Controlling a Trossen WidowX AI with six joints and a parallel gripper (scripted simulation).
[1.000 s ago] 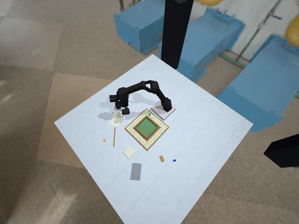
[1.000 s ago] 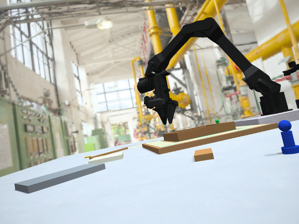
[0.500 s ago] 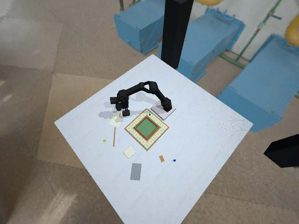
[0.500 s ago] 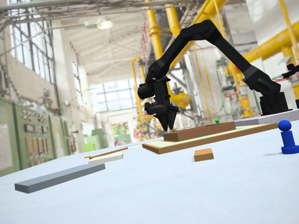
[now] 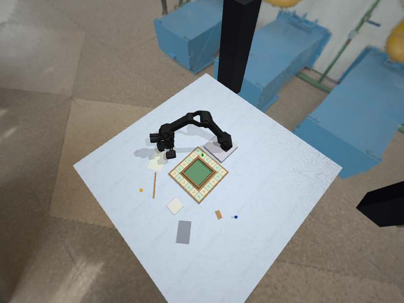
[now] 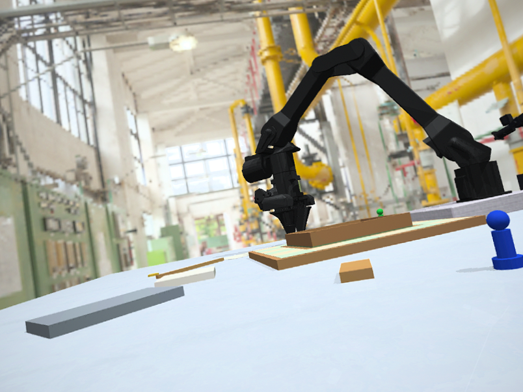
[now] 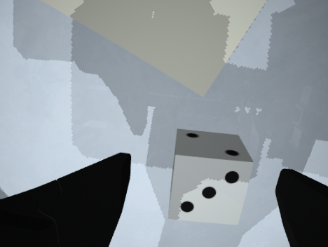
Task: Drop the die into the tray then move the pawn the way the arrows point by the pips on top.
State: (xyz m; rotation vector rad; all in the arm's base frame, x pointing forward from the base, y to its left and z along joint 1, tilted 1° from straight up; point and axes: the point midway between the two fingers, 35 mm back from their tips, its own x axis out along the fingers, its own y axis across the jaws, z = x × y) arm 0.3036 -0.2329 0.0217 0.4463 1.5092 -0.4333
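The green pawn lies 17 cm to the left of my gripper tip, 14 cm behind it and 1 cm above it. From my gripper tip the other things lie so: cream card: 11 cm ahead, 1 cm to the right, 1 cm below; green dice tray: 25 cm to the left, 3 cm behind, 1 cm below; thin wooden stick: 23 cm ahead, 12 cm to the left, 1 cm below.
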